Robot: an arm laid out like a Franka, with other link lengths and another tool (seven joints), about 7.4 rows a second.
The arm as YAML. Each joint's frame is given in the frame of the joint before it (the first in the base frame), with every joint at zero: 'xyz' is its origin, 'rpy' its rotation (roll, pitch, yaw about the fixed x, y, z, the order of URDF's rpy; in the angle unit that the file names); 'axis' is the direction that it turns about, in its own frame. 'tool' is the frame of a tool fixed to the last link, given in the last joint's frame.
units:
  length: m
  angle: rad
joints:
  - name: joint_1
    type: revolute
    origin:
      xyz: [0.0, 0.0, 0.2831]
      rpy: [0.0, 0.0, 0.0]
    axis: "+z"
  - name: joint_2
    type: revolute
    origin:
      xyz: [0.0, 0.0, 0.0]
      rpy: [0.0, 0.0, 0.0]
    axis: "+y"
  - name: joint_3
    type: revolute
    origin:
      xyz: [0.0, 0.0, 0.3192]
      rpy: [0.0, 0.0, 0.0]
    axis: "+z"
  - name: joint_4
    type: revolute
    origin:
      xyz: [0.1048, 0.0, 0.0]
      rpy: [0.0, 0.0, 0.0]
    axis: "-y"
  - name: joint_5
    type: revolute
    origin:
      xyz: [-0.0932, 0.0, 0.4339]
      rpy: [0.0, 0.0, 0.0]
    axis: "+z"
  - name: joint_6
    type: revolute
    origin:
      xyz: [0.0, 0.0, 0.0]
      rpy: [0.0, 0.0, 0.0]
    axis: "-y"
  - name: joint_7
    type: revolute
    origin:
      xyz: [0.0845, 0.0, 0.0]
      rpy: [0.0, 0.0, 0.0]
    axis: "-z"
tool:
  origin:
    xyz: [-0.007, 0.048, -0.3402]
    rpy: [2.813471, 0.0, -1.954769]
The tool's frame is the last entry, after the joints.
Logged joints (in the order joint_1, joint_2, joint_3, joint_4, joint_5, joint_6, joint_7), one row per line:
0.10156, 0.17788, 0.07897, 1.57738, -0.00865, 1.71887, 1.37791
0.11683, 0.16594, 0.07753, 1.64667, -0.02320, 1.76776, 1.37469
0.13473, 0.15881, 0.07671, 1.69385, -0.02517, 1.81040, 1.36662
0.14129, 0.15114, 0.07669, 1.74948, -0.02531, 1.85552, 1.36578
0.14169, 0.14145, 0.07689, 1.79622, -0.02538, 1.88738, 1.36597
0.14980, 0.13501, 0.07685, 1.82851, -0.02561, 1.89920, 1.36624
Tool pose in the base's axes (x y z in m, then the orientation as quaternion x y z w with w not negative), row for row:
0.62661, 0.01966, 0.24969, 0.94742, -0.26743, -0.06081, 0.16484
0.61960, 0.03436, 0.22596, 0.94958, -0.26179, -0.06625, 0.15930
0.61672, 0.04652, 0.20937, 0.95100, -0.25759, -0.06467, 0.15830
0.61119, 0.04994, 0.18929, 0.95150, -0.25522, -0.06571, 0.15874
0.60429, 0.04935, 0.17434, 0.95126, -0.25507, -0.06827, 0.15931
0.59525, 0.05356, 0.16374, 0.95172, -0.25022, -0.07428, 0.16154
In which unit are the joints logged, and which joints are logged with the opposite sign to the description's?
The joints are logged in radians. Opposite sign: joint_3, joint_4, joint_5, joint_7.
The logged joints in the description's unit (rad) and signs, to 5 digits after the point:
0.10156, 0.17788, -0.07897, -1.57738, 0.00865, 1.71887, -1.37791
0.11683, 0.16594, -0.07753, -1.64667, 0.02320, 1.76776, -1.37469
0.13473, 0.15881, -0.07671, -1.69385, 0.02517, 1.81040, -1.36662
0.14129, 0.15114, -0.07669, -1.74948, 0.02531, 1.85552, -1.36578
0.14169, 0.14145, -0.07689, -1.79622, 0.02538, 1.88738, -1.36597
0.14980, 0.13501, -0.07685, -1.82851, 0.02561, 1.89920, -1.36624

